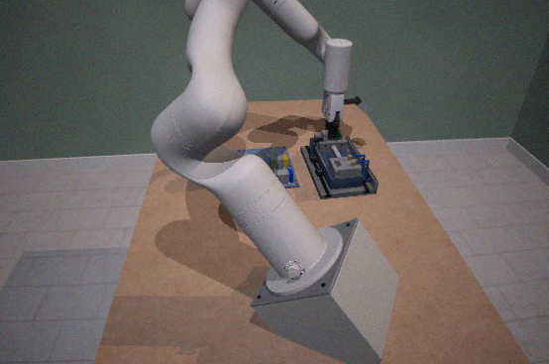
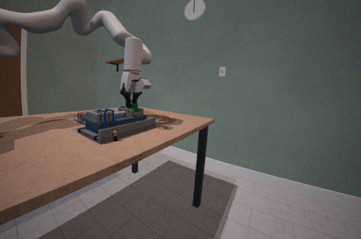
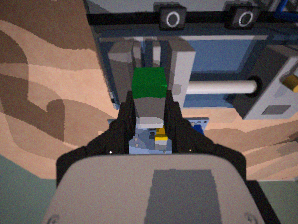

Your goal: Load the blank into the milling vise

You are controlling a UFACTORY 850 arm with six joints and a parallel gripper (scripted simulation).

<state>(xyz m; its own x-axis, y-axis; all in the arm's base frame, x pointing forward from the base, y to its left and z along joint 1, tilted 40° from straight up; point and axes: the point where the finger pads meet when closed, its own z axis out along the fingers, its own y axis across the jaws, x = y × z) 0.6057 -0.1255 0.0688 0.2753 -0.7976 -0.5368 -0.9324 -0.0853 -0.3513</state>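
Right now my hand is 2 cm above the green-ended blank. From my hand the other things lie so: blue-ended blank 17 cm behind, 15 cm to the left, 10 cm below; then yellow-ended blank 18 cm to the left, 10 cm below, 8 cm behind; then pale rod 8 cm behind, 4 cm below, 2 cm to the right.
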